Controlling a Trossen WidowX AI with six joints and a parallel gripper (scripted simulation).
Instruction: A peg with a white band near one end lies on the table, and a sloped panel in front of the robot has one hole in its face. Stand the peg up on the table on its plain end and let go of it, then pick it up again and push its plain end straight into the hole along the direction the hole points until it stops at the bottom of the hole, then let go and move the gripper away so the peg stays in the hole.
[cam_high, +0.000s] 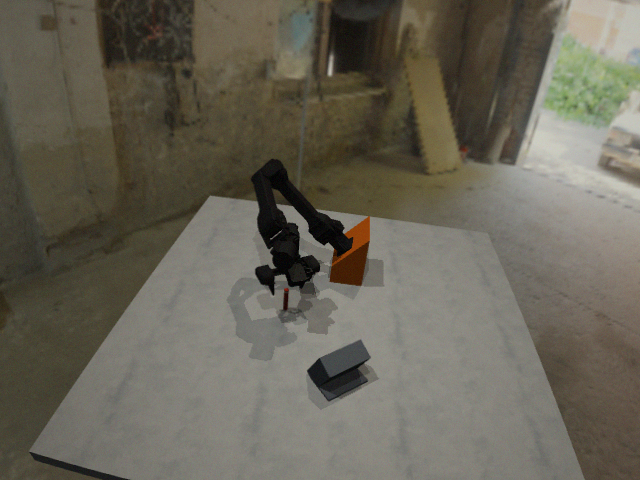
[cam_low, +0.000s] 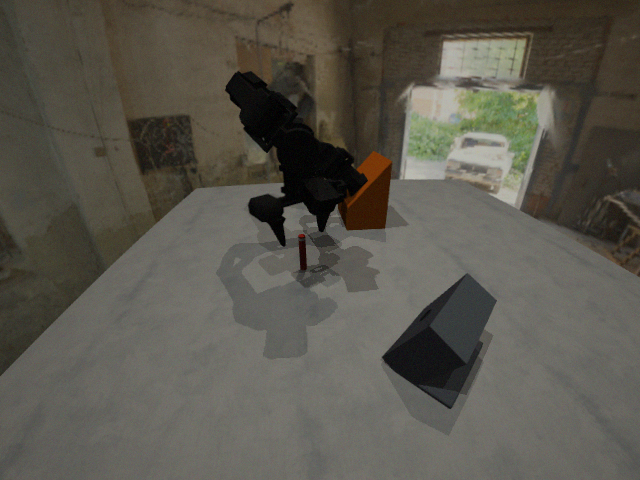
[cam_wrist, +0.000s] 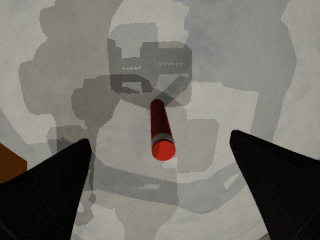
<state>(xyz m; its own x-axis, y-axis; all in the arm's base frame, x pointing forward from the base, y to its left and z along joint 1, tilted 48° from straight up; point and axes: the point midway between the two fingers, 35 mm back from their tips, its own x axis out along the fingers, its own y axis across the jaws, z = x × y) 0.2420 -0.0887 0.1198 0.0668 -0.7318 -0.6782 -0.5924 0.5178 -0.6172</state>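
Now: the red peg 2 cm below my gripper tip. The rest, counted from my gripper tip: dark grey sloped panel (22 cm ahead, 19 cm to the left, 3 cm below).
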